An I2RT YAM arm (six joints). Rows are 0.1 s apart.
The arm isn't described. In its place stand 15 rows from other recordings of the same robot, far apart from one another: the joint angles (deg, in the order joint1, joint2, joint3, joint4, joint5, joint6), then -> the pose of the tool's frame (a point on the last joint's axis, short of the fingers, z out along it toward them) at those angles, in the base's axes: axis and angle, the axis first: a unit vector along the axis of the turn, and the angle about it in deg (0 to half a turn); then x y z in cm.
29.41, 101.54, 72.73, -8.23, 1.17, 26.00 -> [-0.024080, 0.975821, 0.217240, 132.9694, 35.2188, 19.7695, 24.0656]
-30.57, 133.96, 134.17, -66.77, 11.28, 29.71 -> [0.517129, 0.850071, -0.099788, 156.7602, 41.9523, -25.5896, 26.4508]
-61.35, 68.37, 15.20, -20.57, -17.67, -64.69 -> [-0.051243, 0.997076, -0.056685, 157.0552, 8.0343, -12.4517, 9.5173]
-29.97, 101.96, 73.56, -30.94, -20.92, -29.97 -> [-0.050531, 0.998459, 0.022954, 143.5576, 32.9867, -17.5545, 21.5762]
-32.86, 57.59, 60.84, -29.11, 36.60, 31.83 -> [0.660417, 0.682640, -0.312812, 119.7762, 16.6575, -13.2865, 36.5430]
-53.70, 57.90, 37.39, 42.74, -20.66, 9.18 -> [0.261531, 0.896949, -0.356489, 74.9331, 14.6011, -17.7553, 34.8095]
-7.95, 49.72, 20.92, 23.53, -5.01, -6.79 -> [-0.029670, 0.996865, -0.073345, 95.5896, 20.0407, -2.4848, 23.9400]
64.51, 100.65, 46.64, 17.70, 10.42, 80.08 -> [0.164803, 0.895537, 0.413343, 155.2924, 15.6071, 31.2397, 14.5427]
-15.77, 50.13, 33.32, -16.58, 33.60, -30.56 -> [0.028919, 0.899971, -0.434990, 143.0096, 17.6713, -7.0376, 24.5661]
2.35, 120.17, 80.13, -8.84, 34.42, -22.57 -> [-0.095370, 0.933522, -0.345603, 147.2854, 44.7275, -0.1784, 15.2192]
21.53, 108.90, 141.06, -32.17, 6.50, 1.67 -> [-0.115127, 0.982905, 0.143678, 91.2180, 36.4597, 13.9507, 54.4452]
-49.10, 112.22, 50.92, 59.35, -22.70, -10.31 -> [0.140216, 0.947767, -0.286491, 97.1007, 27.0250, -29.1002, 16.8174]
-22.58, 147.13, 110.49, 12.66, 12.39, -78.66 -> [-0.353510, 0.793762, -0.494946, 148.2333, 52.6615, -22.7266, 11.4509]
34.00, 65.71, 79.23, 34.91, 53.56, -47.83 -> [0.188707, 0.877286, -0.441315, 71.9408, 18.0758, 8.7378, 54.0927]
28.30, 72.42, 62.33, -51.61, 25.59, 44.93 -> [0.200837, 0.979107, -0.031851, 142.7433, 22.0619, 10.1328, 28.7896]
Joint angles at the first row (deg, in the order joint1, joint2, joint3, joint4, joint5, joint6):
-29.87, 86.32, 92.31, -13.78, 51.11, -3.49
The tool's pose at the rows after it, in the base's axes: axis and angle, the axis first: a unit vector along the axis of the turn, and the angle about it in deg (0 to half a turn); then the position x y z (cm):
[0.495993, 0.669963, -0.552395, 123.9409, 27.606, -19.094, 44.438]
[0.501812, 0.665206, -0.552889, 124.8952, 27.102, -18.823, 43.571]
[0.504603, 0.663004, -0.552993, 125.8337, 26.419, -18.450, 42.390]
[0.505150, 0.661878, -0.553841, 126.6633, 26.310, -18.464, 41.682]
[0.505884, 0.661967, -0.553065, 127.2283, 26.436, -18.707, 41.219]
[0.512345, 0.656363, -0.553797, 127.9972, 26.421, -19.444, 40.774]
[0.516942, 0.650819, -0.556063, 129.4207, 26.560, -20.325, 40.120]
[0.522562, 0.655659, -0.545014, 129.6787, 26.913, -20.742, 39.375]
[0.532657, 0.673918, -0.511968, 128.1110, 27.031, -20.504, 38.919]
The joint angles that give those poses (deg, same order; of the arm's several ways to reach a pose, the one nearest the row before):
-29.85, 85.80, 90.67, -12.69, 52.47, -3.33
-29.80, 84.27, 87.61, -12.21, 53.56, -2.48
-29.78, 82.15, 83.37, -11.16, 54.33, -1.87
-29.87, 81.76, 81.67, -10.63, 54.81, -1.65
-30.13, 82.15, 81.19, -10.46, 54.83, -1.34
-31.27, 82.92, 81.04, -10.13, 54.74, -0.80
-32.42, 84.18, 81.01, -9.87, 54.98, -0.45
-32.75, 85.25, 81.01, -10.76, 54.11, 1.56
-32.51, 85.14, 81.01, -13.72, 50.89, 5.89

